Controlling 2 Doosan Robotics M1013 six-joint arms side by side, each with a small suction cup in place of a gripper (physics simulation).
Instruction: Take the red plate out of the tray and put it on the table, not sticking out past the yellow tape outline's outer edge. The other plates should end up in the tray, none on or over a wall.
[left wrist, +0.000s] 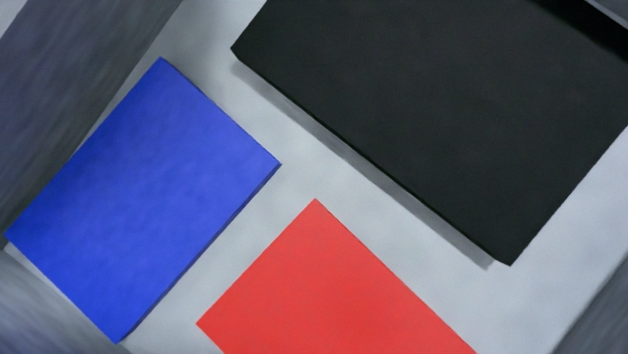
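Frame: origin at the left arm's base, x left, y back, z up, level; centimetres.
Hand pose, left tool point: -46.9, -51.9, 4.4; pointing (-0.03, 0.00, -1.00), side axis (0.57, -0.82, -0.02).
Each offset is from my left tool point to the top centre of the thing, as dx, dy, dz.
The red plate {+0.2, +0.8, -3.2} (340, 285) lies flat on the light grey tray floor at the bottom of the left wrist view, cut off by the lower edge. A blue plate {+0.5, +10.6, -3.1} (145, 200) lies to its left, close to the tray's left wall. A large black plate {+11.3, +3.9, -3.1} (425, 110) is at the upper right, turned slightly relative to the blue one. A narrow shadow runs along its lower left edge; whether it rests on the floor or is raised cannot be told. It is apart from the red and blue plates. Neither suction cup shows, and the yellow tape outline is not in view.
The tray's dark grey left wall (65, 90) runs diagonally across the upper left. Another wall (600, 310) shows at the lower right. A grey strip crosses the lower left corner. A very dark band lies beyond the black plate at the top right.
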